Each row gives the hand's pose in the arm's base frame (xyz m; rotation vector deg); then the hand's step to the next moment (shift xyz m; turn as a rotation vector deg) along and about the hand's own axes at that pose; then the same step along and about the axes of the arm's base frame.
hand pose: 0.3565 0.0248 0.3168 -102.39 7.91 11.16
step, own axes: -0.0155 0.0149 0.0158 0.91 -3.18 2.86
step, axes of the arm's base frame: -0.0190 0.0119 -0.0144 1.36 3.51 2.23
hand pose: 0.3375 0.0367 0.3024 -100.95 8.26 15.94
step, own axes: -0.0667 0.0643 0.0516 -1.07 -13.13 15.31
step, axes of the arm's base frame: -0.0857 0.0332 -0.0528 0.58 17.63 9.83
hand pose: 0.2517 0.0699 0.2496 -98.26 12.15 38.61
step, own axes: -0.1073 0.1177 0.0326 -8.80 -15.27 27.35
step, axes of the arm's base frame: -0.1548 -0.0232 -0.0439 -8.53 27.87 14.45
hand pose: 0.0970 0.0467 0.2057 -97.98 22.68 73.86
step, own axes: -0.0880 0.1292 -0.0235 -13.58 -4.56 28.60
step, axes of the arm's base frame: -0.1131 -0.1092 0.0163 -18.77 22.08 13.53
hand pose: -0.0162 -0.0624 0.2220 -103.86 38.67 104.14
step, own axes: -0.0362 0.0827 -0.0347 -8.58 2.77 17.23
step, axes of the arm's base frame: -0.0270 -0.0852 0.0369 -14.88 9.11 8.60
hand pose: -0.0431 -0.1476 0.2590 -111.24 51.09 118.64
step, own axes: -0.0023 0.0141 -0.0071 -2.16 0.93 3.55
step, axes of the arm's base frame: -0.0007 -0.0145 0.0067 -3.19 1.69 2.25
